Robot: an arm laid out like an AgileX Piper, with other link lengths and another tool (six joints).
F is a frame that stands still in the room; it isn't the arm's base.
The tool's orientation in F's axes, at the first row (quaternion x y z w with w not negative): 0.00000 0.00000 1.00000 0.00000
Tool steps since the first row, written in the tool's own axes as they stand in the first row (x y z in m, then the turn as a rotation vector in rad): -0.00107 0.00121 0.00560 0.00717 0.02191 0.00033; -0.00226 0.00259 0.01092 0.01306 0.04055 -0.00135; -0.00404 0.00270 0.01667 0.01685 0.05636 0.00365; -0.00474 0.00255 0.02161 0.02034 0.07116 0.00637; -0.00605 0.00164 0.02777 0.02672 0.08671 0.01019; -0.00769 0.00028 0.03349 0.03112 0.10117 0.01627; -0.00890 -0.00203 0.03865 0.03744 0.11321 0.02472
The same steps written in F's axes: 0.00107 -0.00121 0.00560 -0.00717 -0.02191 0.00033; 0.00226 -0.00259 0.01092 -0.01306 -0.04055 -0.00135; 0.00404 -0.00270 0.01667 -0.01685 -0.05636 0.00365; 0.00474 -0.00255 0.02161 -0.02034 -0.07116 0.00637; 0.00605 -0.00164 0.02777 -0.02672 -0.08671 0.01019; 0.00769 -0.00028 0.03349 -0.03112 -0.10117 0.01627; 0.00890 0.00203 0.03865 -0.03744 -0.11321 0.02472
